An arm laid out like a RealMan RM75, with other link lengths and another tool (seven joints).
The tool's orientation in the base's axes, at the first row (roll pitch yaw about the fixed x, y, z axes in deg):
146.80, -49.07, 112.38
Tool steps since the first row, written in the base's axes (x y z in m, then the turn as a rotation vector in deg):
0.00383, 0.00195, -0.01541, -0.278, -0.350, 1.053
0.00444, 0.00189, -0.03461, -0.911, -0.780, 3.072
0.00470, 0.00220, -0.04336, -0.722, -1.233, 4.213
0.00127, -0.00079, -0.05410, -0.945, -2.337, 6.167
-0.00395, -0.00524, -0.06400, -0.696, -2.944, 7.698
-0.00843, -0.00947, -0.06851, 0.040, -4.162, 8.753
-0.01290, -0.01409, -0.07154, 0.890, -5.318, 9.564
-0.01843, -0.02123, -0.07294, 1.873, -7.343, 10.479
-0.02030, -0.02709, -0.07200, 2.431, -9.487, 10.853
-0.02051, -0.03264, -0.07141, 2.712, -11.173, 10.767
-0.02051, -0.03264, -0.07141, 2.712, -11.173, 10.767
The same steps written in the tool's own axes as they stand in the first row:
-0.01142, -0.00209, 0.01101, 0.653, 0.141, -0.929
-0.02611, -0.00840, 0.02165, 2.076, 0.304, -2.545
-0.03260, -0.01132, 0.02676, 2.616, 0.918, -3.479
-0.04167, -0.01817, 0.02937, 3.479, 1.482, -5.485
-0.05054, -0.02630, 0.02988, 4.206, 2.302, -6.740
-0.05539, -0.03182, 0.02781, 4.082, 3.443, -8.088
-0.05937, -0.03678, 0.02462, 3.782, 4.600, -9.224
-0.06337, -0.04197, 0.01825, 3.001, 5.973, -11.070
-0.06574, -0.04300, 0.01259, 1.846, 6.764, -12.828
-0.06861, -0.04263, 0.00781, 0.690, 7.102, -14.043
-0.06861, -0.04263, 0.00781, 0.690, 7.102, -14.043

